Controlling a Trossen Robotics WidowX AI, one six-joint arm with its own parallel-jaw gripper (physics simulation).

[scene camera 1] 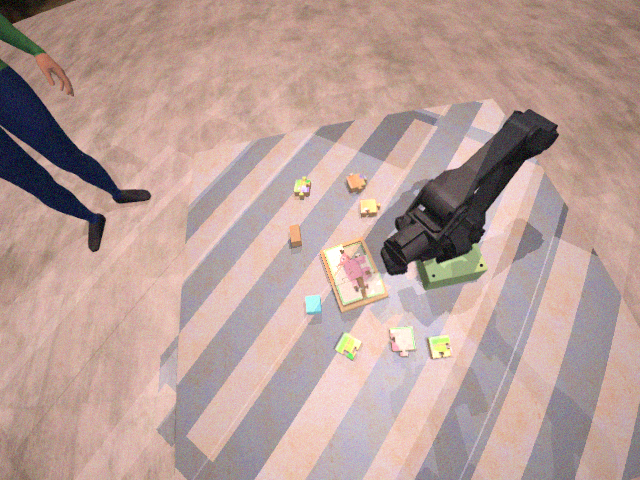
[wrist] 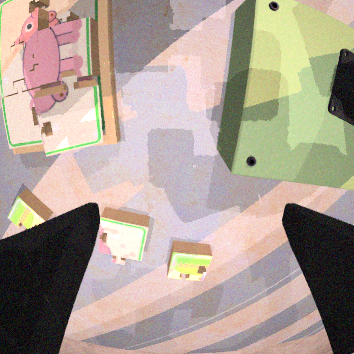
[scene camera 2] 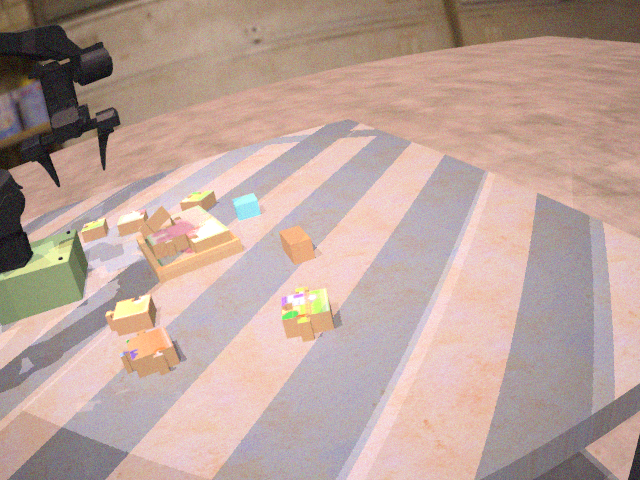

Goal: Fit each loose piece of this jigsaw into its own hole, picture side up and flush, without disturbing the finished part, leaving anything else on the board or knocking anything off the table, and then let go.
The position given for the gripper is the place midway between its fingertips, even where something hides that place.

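Note:
There's a wooden jigsaw board [wrist: 106, 80] here. The gripper [scene camera 2: 81, 178] is open and holds nothing, and scene camera 1 shows the gripper [scene camera 1: 419, 267] too, as does the wrist view, with the gripper [wrist: 194, 214] in it.

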